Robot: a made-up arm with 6 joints.
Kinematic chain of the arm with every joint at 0, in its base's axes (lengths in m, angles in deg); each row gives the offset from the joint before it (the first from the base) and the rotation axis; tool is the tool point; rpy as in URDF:
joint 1: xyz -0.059 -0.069 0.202 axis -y
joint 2: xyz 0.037 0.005 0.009 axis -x
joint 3: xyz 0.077 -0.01 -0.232 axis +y
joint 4: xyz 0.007 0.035 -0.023 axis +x
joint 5: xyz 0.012 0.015 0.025 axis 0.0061 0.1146 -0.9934
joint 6: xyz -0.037 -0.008 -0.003 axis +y
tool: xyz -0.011 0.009 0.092 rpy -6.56 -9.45 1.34
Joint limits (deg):
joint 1: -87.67..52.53
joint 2: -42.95..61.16
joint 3: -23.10..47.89
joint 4: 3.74..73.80
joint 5: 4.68..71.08
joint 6: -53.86..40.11
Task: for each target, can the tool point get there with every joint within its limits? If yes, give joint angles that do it. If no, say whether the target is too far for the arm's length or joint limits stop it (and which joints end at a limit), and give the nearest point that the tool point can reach.
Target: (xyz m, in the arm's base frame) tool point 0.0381 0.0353 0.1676
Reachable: yes | joints 35.41 -33.11 -6.33 33.91 43.28 -31.25
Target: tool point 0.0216 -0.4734 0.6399
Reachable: no: too far | nearest point 0.0611 -0.2820 0.3182 | short by 0.376 m
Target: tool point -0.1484 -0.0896 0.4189
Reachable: no: joint limits stop it (at a limit: joint 1, joint 2, joint 4, joint 5) | nearest point 0.0234 -0.1948 0.2841 | short by 0.242 m
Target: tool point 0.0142 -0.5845 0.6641
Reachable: no: too far | nearest point 0.0605 -0.2946 0.3092 | short by 0.461 m
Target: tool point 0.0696 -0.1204 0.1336
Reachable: yes | joints 30.02 14.90 11.59 41.73 14.35 -19.48
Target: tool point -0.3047 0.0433 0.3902
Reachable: no: joint limits stop it (at a limit: joint 1, joint 3, joint 5, joint 6) | nearest point -0.2588 0.0269 0.1892 | short by 0.207 m
